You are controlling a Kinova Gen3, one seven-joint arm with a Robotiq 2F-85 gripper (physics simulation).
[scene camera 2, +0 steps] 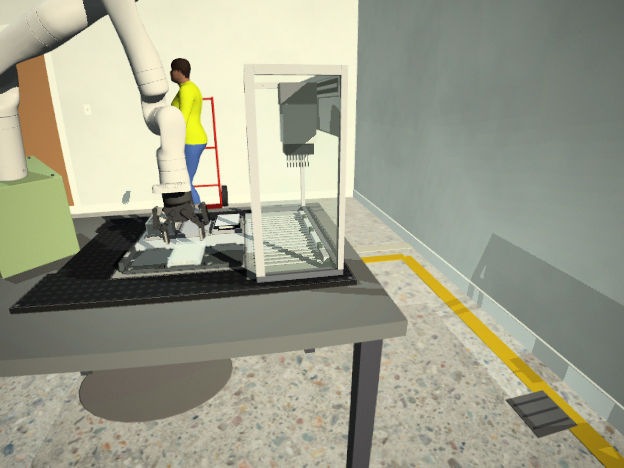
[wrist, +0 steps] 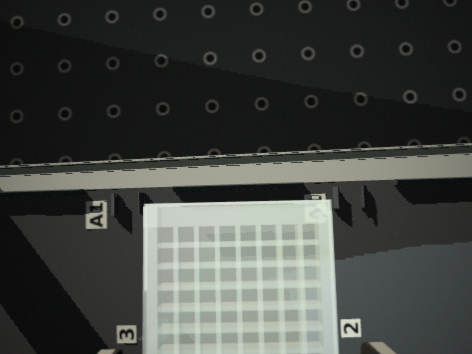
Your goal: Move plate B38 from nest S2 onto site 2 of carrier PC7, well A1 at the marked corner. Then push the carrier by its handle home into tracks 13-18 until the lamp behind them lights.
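A pale translucent plate with a grid of wells [scene camera 2: 186, 254] [wrist: 239, 280] lies on the dark carrier bed [scene camera 2: 221, 255] [wrist: 390, 225]. In the wrist view it is between the labels 3 [wrist: 126, 334] and 2 [wrist: 351, 328]. An A1 label [wrist: 96, 215] shows left of it, and its upper right corner partly covers another label. Which site it is on, and its own name, I cannot tell. My gripper [scene camera 2: 184, 239] [wrist: 244, 350] is open above the plate, one fingertip past each side, holding nothing. Nest S2, the handle and the lamp cannot be made out.
A framed clear enclosure [scene camera 2: 253, 176] stands over the slotted track deck [scene camera 2: 282, 236] on the right, with a grey multi-tip head [scene camera 2: 297, 120] inside. A whitish plate-like piece [scene camera 2: 226, 220] sits behind the carrier. A person in yellow [scene camera 2: 192, 113] and a red hand truck [scene camera 2: 216, 156] are behind the table.
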